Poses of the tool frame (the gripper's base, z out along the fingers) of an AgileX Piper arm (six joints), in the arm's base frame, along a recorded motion.
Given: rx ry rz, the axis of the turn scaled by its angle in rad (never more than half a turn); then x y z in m.
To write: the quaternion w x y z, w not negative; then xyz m. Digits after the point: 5 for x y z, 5 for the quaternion.
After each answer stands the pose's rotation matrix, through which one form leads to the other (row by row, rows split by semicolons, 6 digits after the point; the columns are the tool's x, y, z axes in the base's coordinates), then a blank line. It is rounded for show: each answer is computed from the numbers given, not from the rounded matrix.
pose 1, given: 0.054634 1.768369 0.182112 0.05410 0.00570 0.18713
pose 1, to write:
0.62997 0.02386 0.77217 0.07952 0.05410 0.00570 0.18713
-0.205135 -0.063349 0.976681; 0.137033 0.986215 0.092749; -0.969093 0.152863 -0.193626

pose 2, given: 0.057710 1.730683 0.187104 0.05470 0.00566 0.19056
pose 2, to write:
0.64417 0.02534 0.76004 0.08217 0.05470 0.00566 0.19056
-0.168812 -0.067335 0.983346; 0.144383 0.985212 0.092249; -0.975016 0.157551 -0.156593

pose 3, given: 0.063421 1.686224 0.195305 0.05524 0.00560 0.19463
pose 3, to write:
0.66048 0.02803 0.74534 0.08633 0.05524 0.00560 0.19463
-0.125965 -0.072247 0.989400; 0.155824 0.983523 0.091657; -0.979720 0.165718 -0.112631

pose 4, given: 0.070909 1.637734 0.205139 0.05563 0.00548 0.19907
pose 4, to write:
0.67780 0.03156 0.72887 0.09130 0.05563 0.00548 0.19907
-0.079177 -0.077759 0.993823; 0.169766 0.981338 0.090307; -0.982299 0.175867 -0.064498

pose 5, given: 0.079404 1.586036 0.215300 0.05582 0.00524 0.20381
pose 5, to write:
0.69579 0.03559 0.71084 0.09649 0.05582 0.00524 0.20381
-0.029216 -0.083686 0.996064; 0.184875 0.978844 0.087662; -0.982328 0.186709 -0.013127

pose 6, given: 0.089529 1.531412 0.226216 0.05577 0.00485 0.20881
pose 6, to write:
0.71421 0.04041 0.69127 0.10211 0.05577 0.00485 0.20881
0.023445 -0.089986 0.995667; 0.201730 0.975880 0.083448; -0.979161 0.198900 0.041032

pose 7, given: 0.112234 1.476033 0.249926 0.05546 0.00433 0.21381
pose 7, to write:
0.73126 0.05099 0.67064 0.11355 0.05546 0.00433 0.21381
0.074697 -0.097680 0.992411; 0.234474 0.969010 0.077728; -0.969248 0.226888 0.095286

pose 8, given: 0.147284 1.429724 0.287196 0.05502 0.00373 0.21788
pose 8, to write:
0.74327 0.06722 0.65257 0.13109 0.05502 0.00373 0.21788
0.113939 -0.107125 0.987695; 0.282601 0.956595 0.071152; -0.952447 0.271017 0.139267

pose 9, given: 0.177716 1.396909 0.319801 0.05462 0.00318 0.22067
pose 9, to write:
0.75048 0.08134 0.63933 0.14637 0.05462 0.00318 0.22067
0.139663 -0.115686 0.983418; 0.323690 0.943923 0.065070; -0.935799 0.309235 0.169277

